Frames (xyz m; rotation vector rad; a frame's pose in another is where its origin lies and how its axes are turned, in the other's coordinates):
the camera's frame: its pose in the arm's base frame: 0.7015 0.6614 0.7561 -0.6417 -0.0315 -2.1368
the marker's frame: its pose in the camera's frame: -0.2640 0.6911 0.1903 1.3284 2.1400 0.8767
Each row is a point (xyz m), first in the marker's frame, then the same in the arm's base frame.
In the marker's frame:
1: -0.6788 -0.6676 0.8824
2: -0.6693 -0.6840 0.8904
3: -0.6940 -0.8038 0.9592
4: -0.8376 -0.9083 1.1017
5: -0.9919 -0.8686 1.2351
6: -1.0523 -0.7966 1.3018
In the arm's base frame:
1: 0.3000 0.2271 0.0887
2: 0.3005 0.2257 0.0681
3: 0.2177 0.2307 -0.0451
4: 0.0054 0.1964 -0.1199
5: -0.1730 0.1043 -0.0663
6: -0.2334 0.0293 -0.0029

